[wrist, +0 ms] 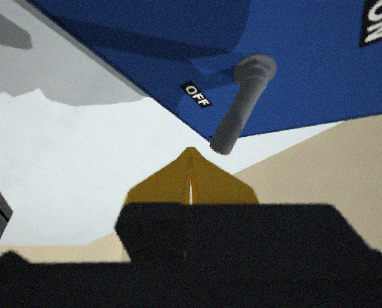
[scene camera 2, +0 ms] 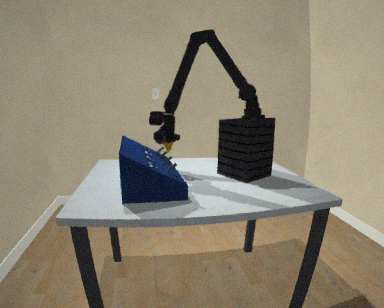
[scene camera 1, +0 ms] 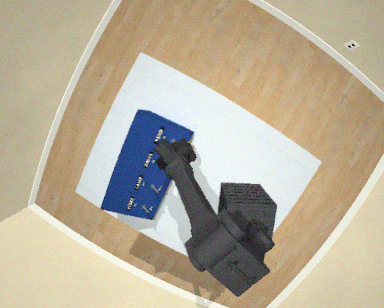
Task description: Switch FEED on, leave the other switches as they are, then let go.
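Seen in the pictures: gripper, fingertip midpoint: [wrist: 190, 153] [scene camera 2: 168, 151] [scene camera 1: 189, 142]; arm's base, link origin: [scene camera 2: 253, 118] [scene camera 1: 252, 234].
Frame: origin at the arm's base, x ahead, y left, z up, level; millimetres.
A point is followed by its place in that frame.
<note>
The blue sloped switch box [scene camera 1: 122, 160] {x 615, y 34, z -116 mm} [scene camera 2: 150, 182] {x 506, y 297, z -215 mm} [wrist: 310, 75] {x 490, y -152, z -189 mm} stands on the table. Its FEED label [scene camera 1: 159, 135] {x 530, y -133, z -167 mm} is at the upper end in scene camera 1. The grey FEED lever [wrist: 240, 112] {x 451, y -135, z -177 mm} leans towards the OFF label [wrist: 196, 94] {x 433, y -139, z -218 mm} side; part of the ON label [wrist: 372, 22] {x 506, y -134, z -179 mm} shows at the right edge of the wrist view. My gripper [scene camera 1: 191, 145] {x 403, y -166, z -197 mm} [scene camera 2: 168, 150] {x 403, y -166, z -197 mm} [wrist: 190, 153] {x 403, y -166, z -197 mm} is shut and empty. Its yellow tips are close beside the lever's free end, with a small gap in the wrist view. The arm hides the DRIVE lever in scene camera 1.
The LAMP lever [scene camera 1: 156, 188] {x 426, y 94, z -174 mm} and the VALVE lever [scene camera 1: 145, 208] {x 428, y 216, z -183 mm} stick out further along the box. The black ribbed arm base [scene camera 1: 248, 200] {x 79, y -103, z -60 mm} [scene camera 2: 245, 150] {x 77, y 107, z -142 mm} stands on the white table [scene camera 1: 250, 145] {x 132, y -296, z -295 mm} [scene camera 2: 100, 210] {x 689, y 365, z -295 mm}, to the right of the box in scene camera 2.
</note>
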